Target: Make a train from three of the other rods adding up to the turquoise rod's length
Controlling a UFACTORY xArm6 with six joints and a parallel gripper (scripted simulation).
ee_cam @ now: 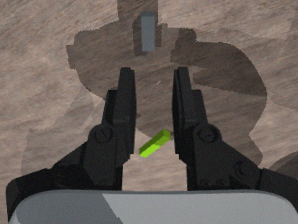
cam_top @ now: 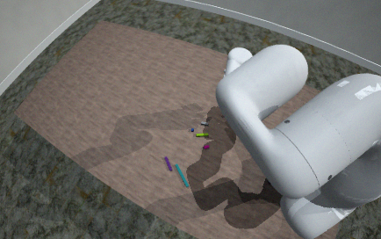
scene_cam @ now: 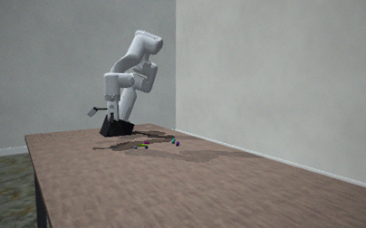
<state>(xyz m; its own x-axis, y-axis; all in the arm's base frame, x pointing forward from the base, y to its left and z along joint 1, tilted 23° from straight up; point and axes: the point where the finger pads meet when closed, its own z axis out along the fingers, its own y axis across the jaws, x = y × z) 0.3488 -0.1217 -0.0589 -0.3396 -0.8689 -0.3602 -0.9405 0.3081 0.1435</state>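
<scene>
Right now my hand is 80 mm above the grey rod. Also, from my hand: blue rod 140 mm to the left, 100 mm ahead, 80 mm below; then magenta rod 170 mm to the left, 80 mm below, 10 mm ahead; then lime rod 140 mm to the left, 80 mm below, 50 mm ahead.
</scene>
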